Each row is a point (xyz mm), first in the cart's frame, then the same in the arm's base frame.
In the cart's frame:
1: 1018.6 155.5 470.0
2: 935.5 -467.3 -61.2
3: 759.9 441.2 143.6
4: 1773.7 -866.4 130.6
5: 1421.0 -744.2 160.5
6: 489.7 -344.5 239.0
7: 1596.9 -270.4 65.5
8: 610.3 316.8 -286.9
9: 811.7 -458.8 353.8
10: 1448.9 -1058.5 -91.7
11: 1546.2 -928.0 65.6
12: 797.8 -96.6 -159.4
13: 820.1 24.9 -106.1
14: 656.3 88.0 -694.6
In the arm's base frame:
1: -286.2 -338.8 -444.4
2: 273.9 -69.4 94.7
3: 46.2 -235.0 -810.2
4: -352.2 296.6 705.2
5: -151.4 55.3 500.9
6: 360.6 -572.8 -112.7
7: -325.2 295.4 80.7
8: 468.1 -28.1 -761.0
9: 83.5 -458.4 87.3
10: 71.3 225.6 791.8
11: -133.3 187.7 702.4
12: 348.7 -45.6 -305.2
13: 268.6 -56.8 -412.7
14: 761.1 279.2 -560.1

